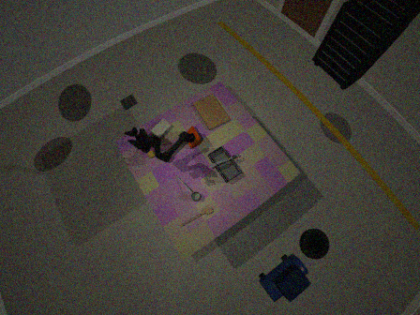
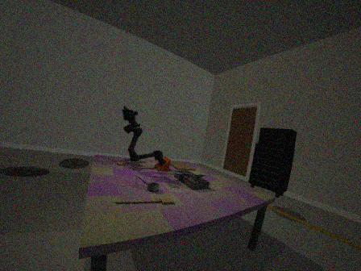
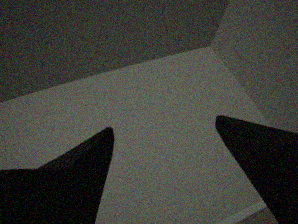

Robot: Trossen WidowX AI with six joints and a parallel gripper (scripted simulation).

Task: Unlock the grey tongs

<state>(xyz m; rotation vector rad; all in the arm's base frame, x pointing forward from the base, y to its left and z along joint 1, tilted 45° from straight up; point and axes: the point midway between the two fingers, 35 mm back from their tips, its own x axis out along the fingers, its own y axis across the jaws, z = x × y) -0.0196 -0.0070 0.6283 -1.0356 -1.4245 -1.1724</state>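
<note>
My gripper tip is now 650 mm to the right of the yellow lock piece, 470 mm above it and 380 mm short of it. Round my gripper tip: white block (520 mm below, 260 mm to the left, 250 mm behind); then wooden board (790 mm to the left, 530 mm below, 160 mm behind); then roasting tin (590 mm to the left, 510 mm below, 390 mm ahead).
</note>
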